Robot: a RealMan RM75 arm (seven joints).
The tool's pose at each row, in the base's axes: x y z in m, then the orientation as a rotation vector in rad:
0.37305 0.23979 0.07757 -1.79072 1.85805 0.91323
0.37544 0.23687 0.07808 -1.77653 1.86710 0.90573
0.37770 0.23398 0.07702 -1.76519 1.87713 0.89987
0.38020 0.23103 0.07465 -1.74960 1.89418 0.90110
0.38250 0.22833 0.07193 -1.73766 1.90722 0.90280
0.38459 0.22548 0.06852 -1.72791 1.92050 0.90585
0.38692 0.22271 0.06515 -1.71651 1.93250 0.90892
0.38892 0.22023 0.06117 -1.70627 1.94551 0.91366
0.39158 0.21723 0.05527 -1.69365 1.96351 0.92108
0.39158 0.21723 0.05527 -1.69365 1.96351 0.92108
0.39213 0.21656 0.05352 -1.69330 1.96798 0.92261
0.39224 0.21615 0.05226 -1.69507 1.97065 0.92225
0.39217 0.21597 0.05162 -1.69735 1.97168 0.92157
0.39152 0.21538 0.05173 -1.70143 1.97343 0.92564
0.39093 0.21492 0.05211 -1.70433 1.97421 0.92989
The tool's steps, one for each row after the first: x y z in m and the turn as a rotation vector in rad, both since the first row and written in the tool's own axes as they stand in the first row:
0.00152 -0.00216 -0.00274 0.01087 -0.00182 0.00825
0.00411 -0.00447 -0.00434 0.01900 -0.00175 0.01674
0.00762 -0.00724 -0.00509 0.02345 -0.00226 0.03278
0.01121 -0.00989 -0.00539 0.02627 -0.00280 0.04526
0.01540 -0.01245 -0.00527 0.02699 -0.00217 0.05757
0.01948 -0.01525 -0.00516 0.02868 -0.00319 0.06956
0.02380 -0.01783 -0.00437 0.02844 -0.00333 0.08224
0.02975 -0.02139 -0.00269 0.02667 -0.00272 0.09951
0.02975 -0.02139 -0.00269 0.02667 -0.00272 0.09951
0.03138 -0.02222 -0.00200 0.02505 -0.00082 0.10285
0.03253 -0.02253 -0.00141 0.02395 0.00182 0.10393
0.03310 -0.02257 -0.00107 0.02310 0.00393 0.10372
0.03352 -0.02189 -0.00146 0.01807 0.00627 0.10450
0.03364 -0.02123 -0.00196 0.01368 0.00732 0.10507

